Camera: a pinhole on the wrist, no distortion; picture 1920 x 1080 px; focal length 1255.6 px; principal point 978.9 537.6 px. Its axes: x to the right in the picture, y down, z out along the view. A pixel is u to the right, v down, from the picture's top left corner.
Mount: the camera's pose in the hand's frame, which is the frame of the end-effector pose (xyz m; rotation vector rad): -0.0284 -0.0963 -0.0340 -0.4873 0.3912 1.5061
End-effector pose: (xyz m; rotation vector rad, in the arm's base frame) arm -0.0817 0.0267 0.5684 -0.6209 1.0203 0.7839
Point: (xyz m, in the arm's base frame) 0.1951 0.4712 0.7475
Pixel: 492 289
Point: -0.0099 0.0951 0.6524
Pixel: 800 520
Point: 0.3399 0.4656 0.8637
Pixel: 141 423
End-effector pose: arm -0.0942 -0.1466 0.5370 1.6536 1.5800 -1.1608
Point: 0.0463 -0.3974 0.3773
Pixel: 1266 369
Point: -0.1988 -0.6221 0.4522
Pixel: 422 770
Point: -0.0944 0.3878 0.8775
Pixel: behind the camera
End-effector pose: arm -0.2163 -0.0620 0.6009 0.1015 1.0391 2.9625
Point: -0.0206 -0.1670 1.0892
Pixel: 1452 794
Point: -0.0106 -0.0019 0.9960
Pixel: 1080 857
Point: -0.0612 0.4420 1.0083
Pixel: 80 645
